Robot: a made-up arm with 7 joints.
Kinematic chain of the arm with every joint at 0, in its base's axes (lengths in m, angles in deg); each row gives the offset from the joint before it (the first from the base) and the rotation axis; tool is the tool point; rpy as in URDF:
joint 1: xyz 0 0 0.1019 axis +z
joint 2: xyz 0 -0.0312 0.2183 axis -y
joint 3: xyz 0 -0.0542 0.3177 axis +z
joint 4: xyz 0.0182 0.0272 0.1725 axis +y
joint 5: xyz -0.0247 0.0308 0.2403 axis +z
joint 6: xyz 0 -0.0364 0.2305 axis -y
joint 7: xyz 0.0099 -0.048 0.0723 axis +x
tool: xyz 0 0 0 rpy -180 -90 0
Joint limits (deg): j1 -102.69..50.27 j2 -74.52..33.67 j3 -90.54..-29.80 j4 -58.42..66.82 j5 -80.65..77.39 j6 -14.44..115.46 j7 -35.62..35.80
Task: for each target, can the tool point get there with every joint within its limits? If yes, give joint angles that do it. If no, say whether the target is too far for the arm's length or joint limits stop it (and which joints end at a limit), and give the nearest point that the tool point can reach.
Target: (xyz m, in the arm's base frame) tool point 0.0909 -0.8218 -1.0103
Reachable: no: too far | nearest point 0.0890 -0.8045 0.0100 | short by 1.020 m
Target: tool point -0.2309 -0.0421 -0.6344
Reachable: no: joint limits stop it (at a limit: joint 1, joint 2, joint 3, joint 4, joint 5, joint 6) | nearest point -0.4535 -0.6704 0.0100 | short by 0.927 m
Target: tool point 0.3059 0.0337 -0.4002
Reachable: no: joint limits stop it (at a limit: joint 2, joint 3, joint 4, joint 5, joint 6) | nearest point 0.8045 0.0886 0.0100 | short by 0.648 m
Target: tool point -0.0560 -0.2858 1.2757
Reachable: yes | joints -59.84 -11.80 -56.30 7.73 60.09 77.32 -2.34
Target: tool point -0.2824 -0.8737 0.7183
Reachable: yes | joints -80.01 -52.06 -58.33 43.07 8.17 -4.19 -28.98
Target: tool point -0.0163 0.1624 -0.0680
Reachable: no: joint limits stop it (at a limit: joint 1, joint 2, joint 3, joint 4, joint 5, joint 6) | nearest point 0.1426 0.7035 0.3740 | short by 0.716 m
